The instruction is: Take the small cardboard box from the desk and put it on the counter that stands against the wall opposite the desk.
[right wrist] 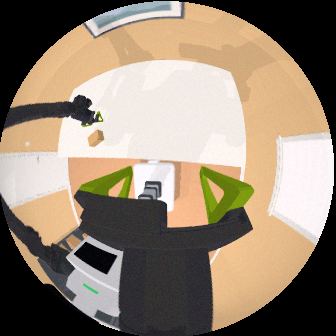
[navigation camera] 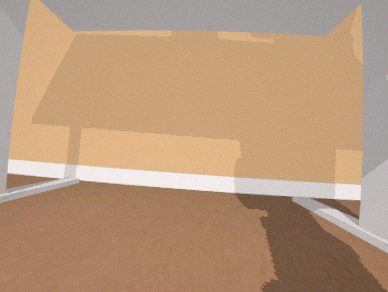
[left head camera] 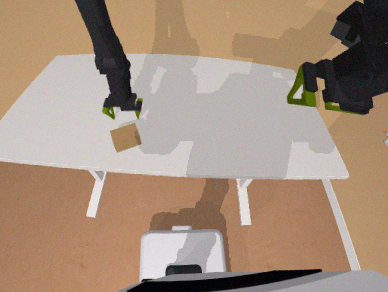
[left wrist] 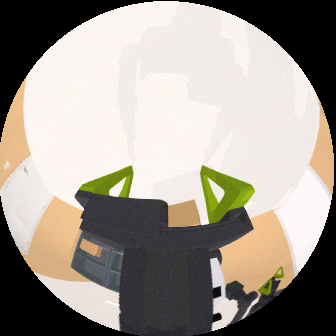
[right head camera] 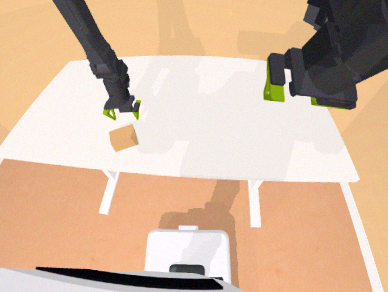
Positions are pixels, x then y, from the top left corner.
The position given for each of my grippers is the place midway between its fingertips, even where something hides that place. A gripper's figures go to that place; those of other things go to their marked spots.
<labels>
My left gripper (left wrist: 166, 168) is 13 cm from the lens. A small cardboard box (left wrist: 185, 213) is 17 cm from the lens. A white desk (left wrist: 166, 94): 11 cm from the lens. A dark grey shelving unit (left wrist: 105, 270) is 236 cm from the lens. The marked spots on the white desk and the dark grey shelving unit are 240 cm apart.
</labels>
